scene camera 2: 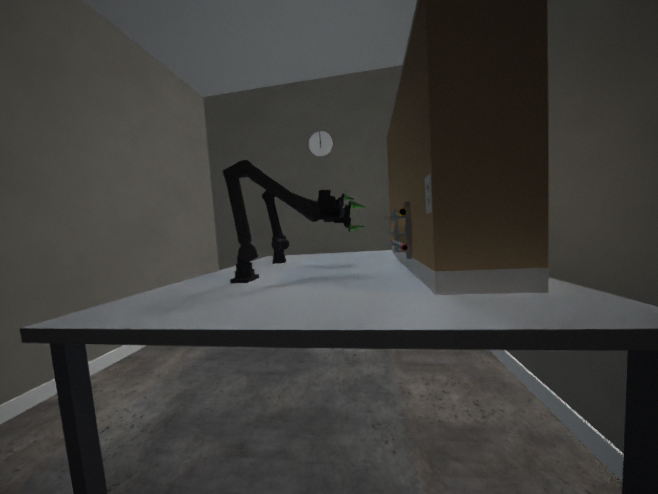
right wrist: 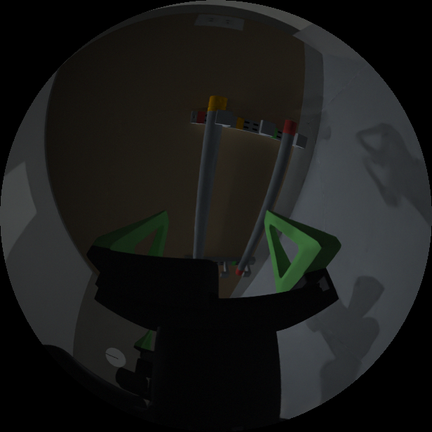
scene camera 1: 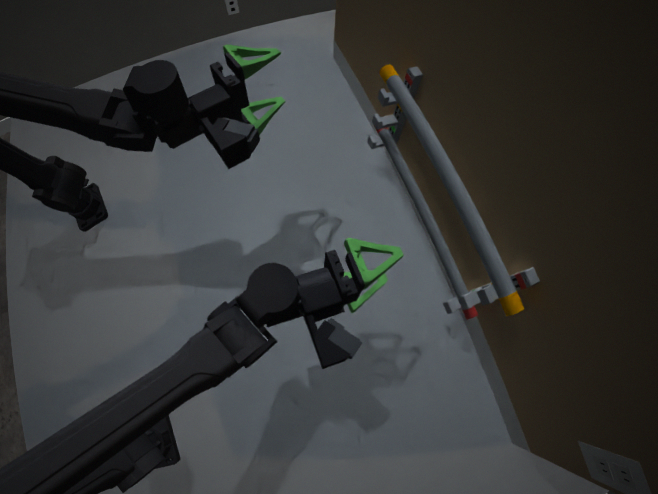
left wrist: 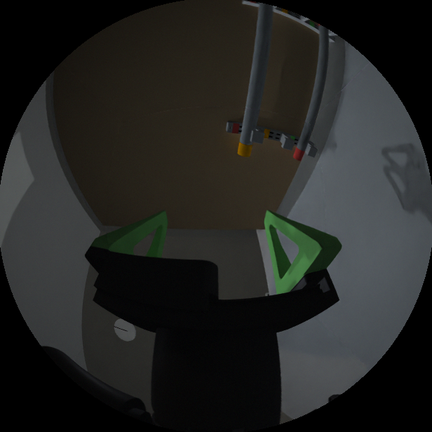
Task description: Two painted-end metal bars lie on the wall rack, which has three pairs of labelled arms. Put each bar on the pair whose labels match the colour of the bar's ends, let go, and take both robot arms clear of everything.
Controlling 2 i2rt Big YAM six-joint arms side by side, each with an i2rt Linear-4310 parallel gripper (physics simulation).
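Pixels of known places: left gripper, between the fingertips: [scene camera 1: 281,76]; right gripper, between the fingertips: [scene camera 2: 365,216] [scene camera 1: 393,265]; left arm's base, origin of its link: [scene camera 2: 279,262] [scene camera 1: 90,208]; right arm's base, origin of its link: [scene camera 2: 245,280] [scene camera 1: 157,439].
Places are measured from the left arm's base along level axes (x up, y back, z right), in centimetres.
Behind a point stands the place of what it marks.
Note:
The thick grey bar with orange ends [scene camera 1: 451,180] {x 27.9, y -68.0, z 53.0 cm} [left wrist: 257,75] [right wrist: 205,180] lies across the top pair of arms, labelled red, on the wall rack [scene camera 1: 531,277] {x 31.2, y -66.7, z 72.7 cm} [left wrist: 230,126] [right wrist: 194,117]. The thinner bar with red ends [scene camera 1: 424,213] {x 12.5, y -68.5, z 52.7 cm} [left wrist: 316,100] [right wrist: 273,190] lies on the lowest pair, labelled green. The middle pair, labelled orange, bears no bar. My left gripper [scene camera 1: 282,76] {x 34.7, y -52.3, z 25.1 cm} [left wrist: 215,215] is open and empty, short of the rack's far end. My right gripper [scene camera 1: 394,265] {x 26.4, y -51.4, z 59.0 cm} [right wrist: 216,215] is open and empty, apart from both bars near the rack's near end.
The brown wall [scene camera 1: 558,159] {x 44.7, y -70.6, z 61.3 cm} [scene camera 2: 486,132] {x 45.0, y -74.3, z 112.3 cm} carries the rack and stands on the white table [scene camera 1: 175,186] {x 0.0, y -24.5, z 9.0 cm} [scene camera 2: 318,313] {x 0.0, y -25.1, z 116.6 cm}. A socket plate [scene camera 1: 613,467] {x 30.3, y -61.1, z 104.0 cm} [scene camera 2: 428,194] {x 29.9, y -60.8, z 105.0 cm} is on the wall beyond the rack's near end. My arms reach in from the picture's left in scene camera 1.

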